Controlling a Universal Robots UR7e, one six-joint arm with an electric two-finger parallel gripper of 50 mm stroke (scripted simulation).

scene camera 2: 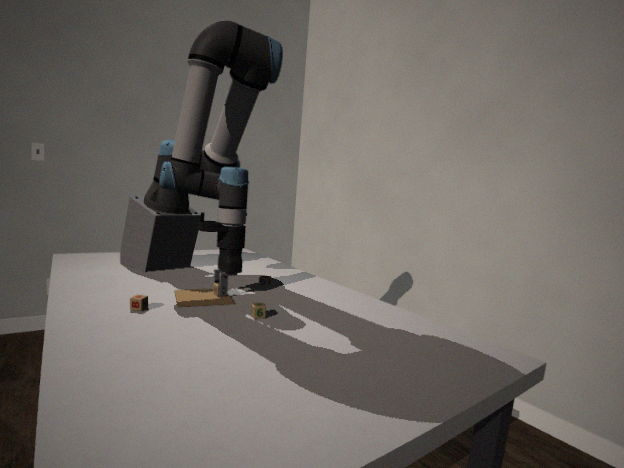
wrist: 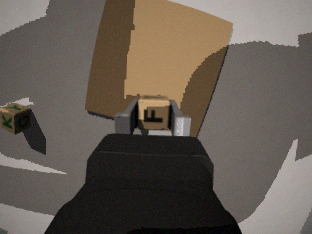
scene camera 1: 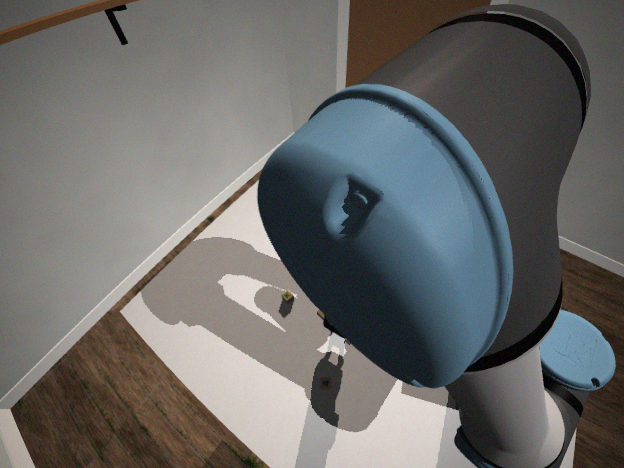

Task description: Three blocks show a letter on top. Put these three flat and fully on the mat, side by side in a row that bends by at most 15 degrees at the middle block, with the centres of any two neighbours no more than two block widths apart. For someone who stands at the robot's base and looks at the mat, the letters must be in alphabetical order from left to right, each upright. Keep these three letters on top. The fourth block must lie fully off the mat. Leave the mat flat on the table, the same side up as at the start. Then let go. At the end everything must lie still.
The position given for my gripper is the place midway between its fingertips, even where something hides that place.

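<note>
My gripper (scene camera 2: 220, 294). Gripper (wrist: 154, 108) too. Tan mat (scene camera 2: 195, 297). Also tan mat (wrist: 179, 56).
</note>
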